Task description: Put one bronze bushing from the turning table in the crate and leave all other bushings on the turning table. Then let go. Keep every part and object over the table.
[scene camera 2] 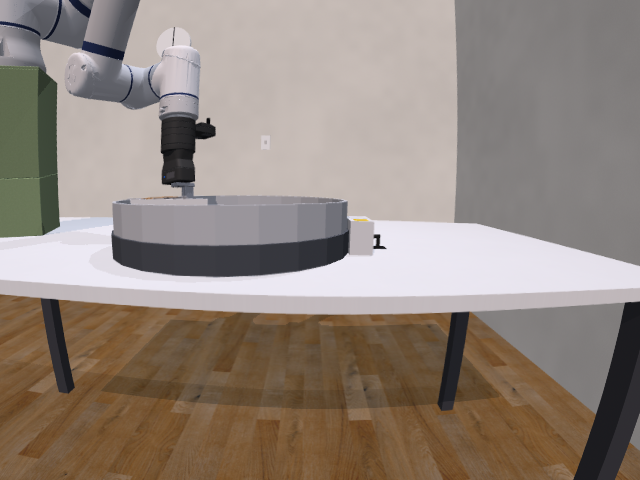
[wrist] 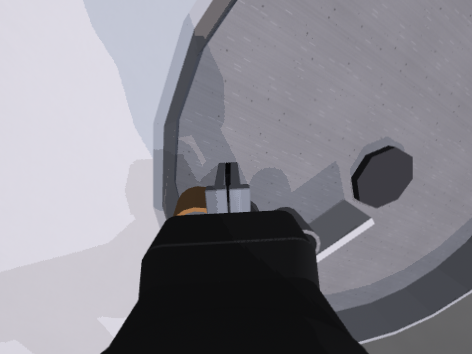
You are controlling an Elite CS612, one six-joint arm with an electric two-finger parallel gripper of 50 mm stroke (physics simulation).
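Where they show: gripper, fingertip midpoint: [wrist: 228, 174]; arm's base at its link origin: [scene camera 2: 8, 74].
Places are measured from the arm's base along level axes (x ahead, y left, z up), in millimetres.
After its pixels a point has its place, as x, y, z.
The turning table [scene camera 2: 289, 224] @(809, -191, -356) [wrist: 300, 90] @(621, 80, -367) is a round grey tray with a raised wall and a dark base. My gripper [scene camera 2: 187, 196] [wrist: 228, 174] @(536, 48, -366) is shut and empty, pointing down inside the wall near its left side. An orange-brown bushing [wrist: 191, 200] @(503, 54, -341), bronze in colour, shows in part just left of the fingers in the wrist view, close to the wall. Dark grey round parts [wrist: 294, 216] @(569, -13, -350) show partly behind the gripper body on its right. In the scene view the wall hides the parts. The crate cannot be made out in either view.
A dark many-sided hub [wrist: 384, 177] @(667, -33, -359) stands up from the disc, with a grey bar with a light edge [wrist: 345, 220] @(609, -40, -343) beside it. A small pale box with a yellow top [scene camera 2: 360, 236] @(903, -53, -388) stands against the turning table's right side on the white table [scene camera 2: 465, 268] @(1067, -127, -420).
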